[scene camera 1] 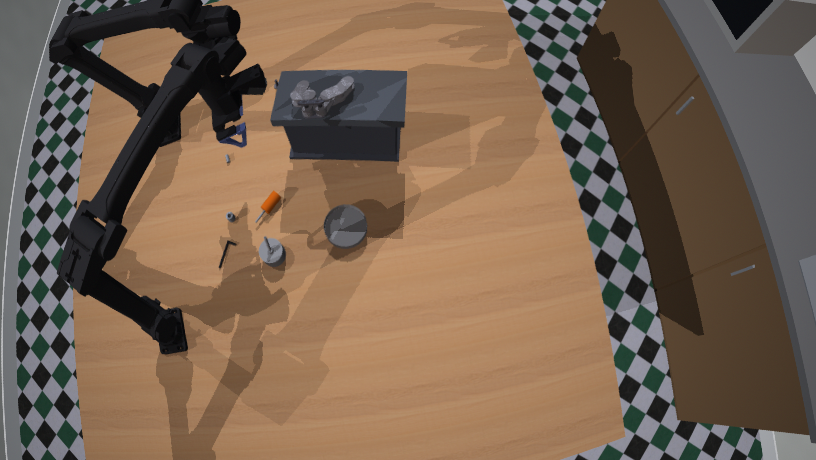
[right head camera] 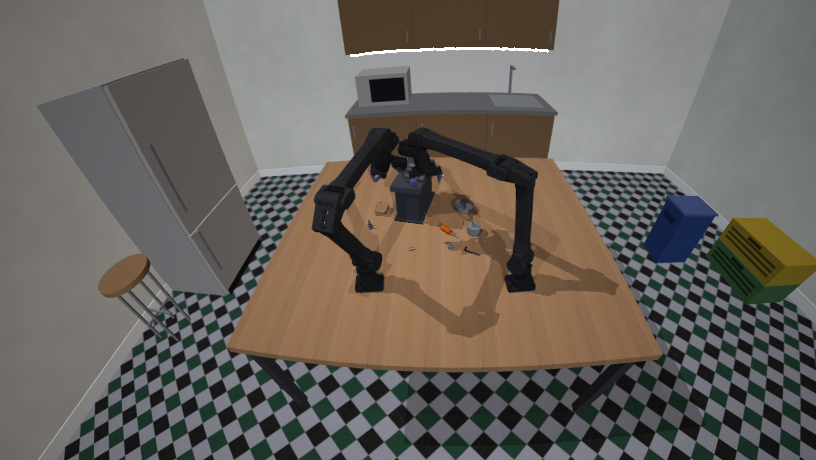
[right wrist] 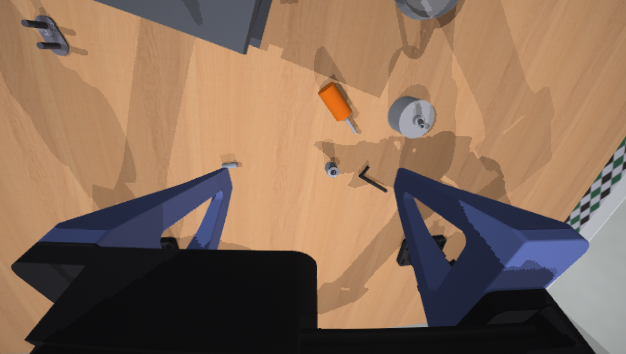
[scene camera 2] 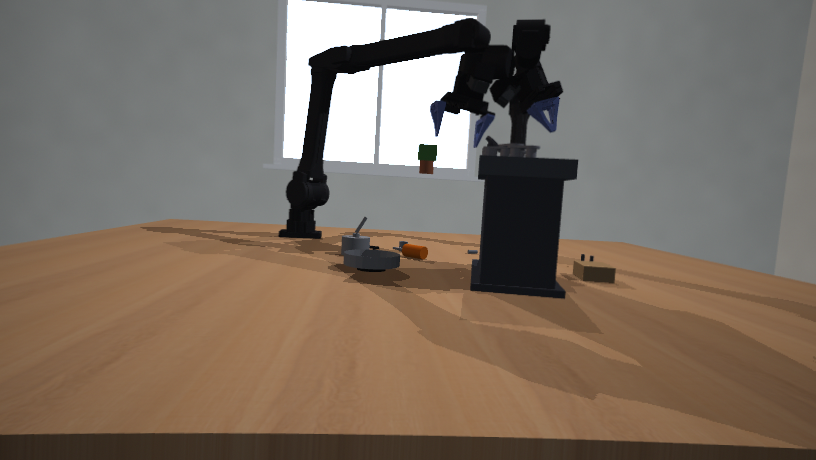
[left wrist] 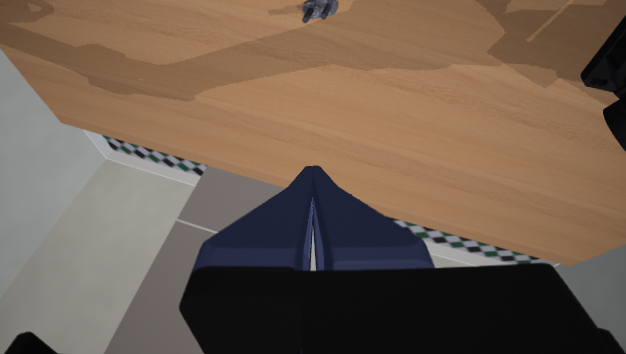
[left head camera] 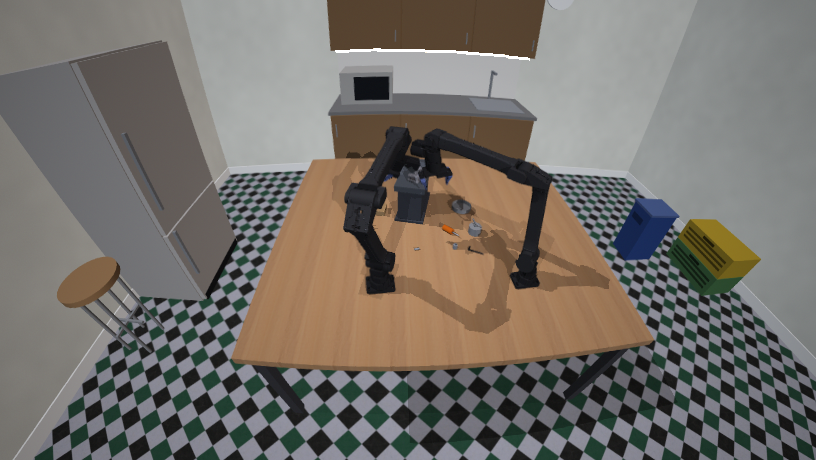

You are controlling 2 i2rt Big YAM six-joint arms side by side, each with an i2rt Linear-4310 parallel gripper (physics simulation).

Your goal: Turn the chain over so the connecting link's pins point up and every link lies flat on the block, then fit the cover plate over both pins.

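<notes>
The grey chain lies bent on top of the dark block. A dark piece tilts up at its left end in scene camera 2; the chain's pins are too small to make out. A grey oval plate with two dark upright pins rests on the table; I cannot tell whether it is the connecting link. I cannot identify the cover plate. My left gripper is shut and empty, above the block's right side in scene camera 2. My right gripper is wide open and empty, left of the block's top there.
A small tan box lies beside the block. On its other side are a round dish, an upright grey cylinder with a rod, an orange screwdriver, a hex key and small metal pieces. Both forearms crowd close above the block.
</notes>
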